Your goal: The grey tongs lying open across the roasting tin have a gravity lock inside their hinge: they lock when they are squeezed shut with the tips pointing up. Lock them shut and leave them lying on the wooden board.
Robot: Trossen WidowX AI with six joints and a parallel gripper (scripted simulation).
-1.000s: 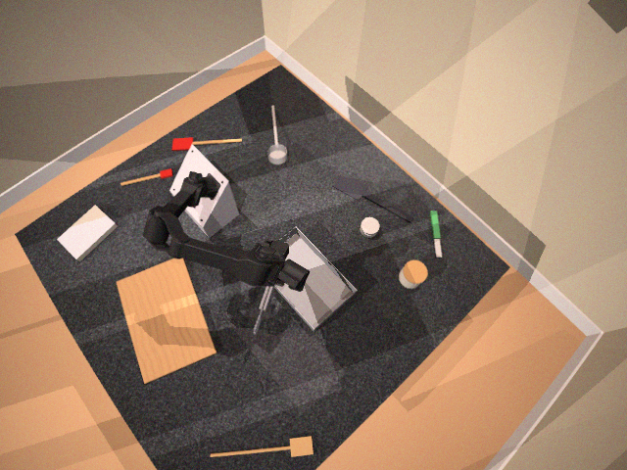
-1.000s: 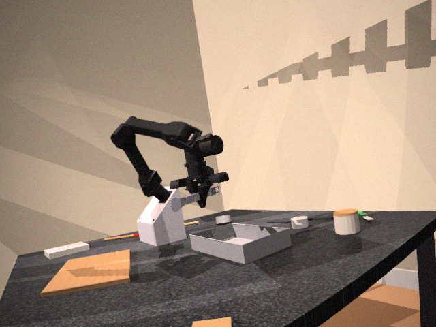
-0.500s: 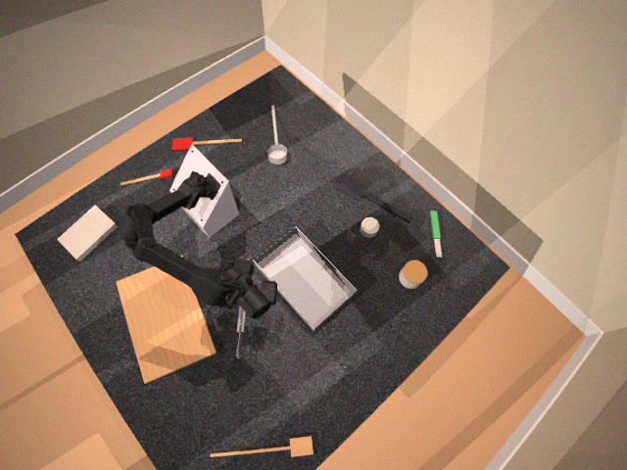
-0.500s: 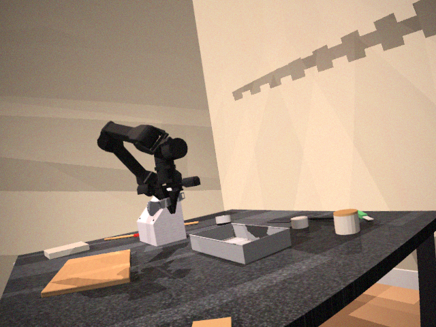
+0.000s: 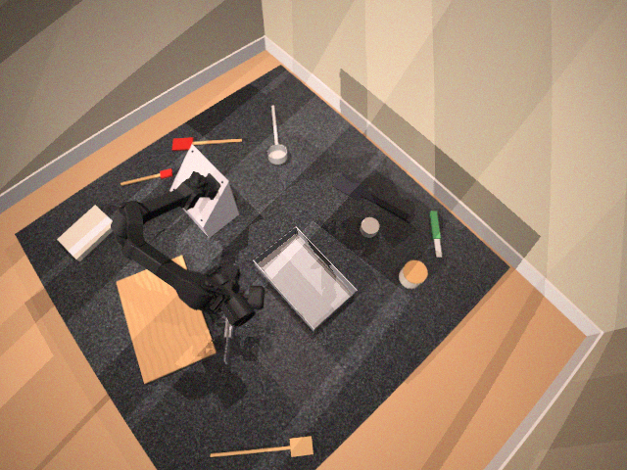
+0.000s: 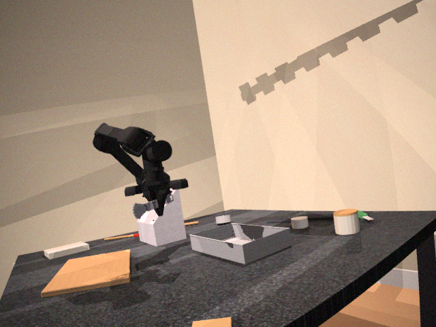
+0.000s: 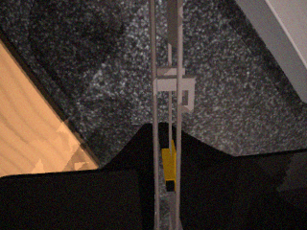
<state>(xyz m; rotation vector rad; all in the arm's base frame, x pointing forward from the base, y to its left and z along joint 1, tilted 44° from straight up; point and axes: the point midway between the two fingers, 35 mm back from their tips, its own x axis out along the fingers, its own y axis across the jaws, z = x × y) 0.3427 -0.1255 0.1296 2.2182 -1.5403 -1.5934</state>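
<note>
Now: the wooden board 200 mm to the right of my gripper tip, 170 mm behind it and 150 mm below it. The rest, counted from my gripper tip: white puck: 530 mm to the left, 140 mm below, 70 mm ahead; grey roasting tin: 230 mm to the left, 130 mm below, 50 mm ahead; yellow lock piece: 40 mm above, 10 mm to the left.
</note>
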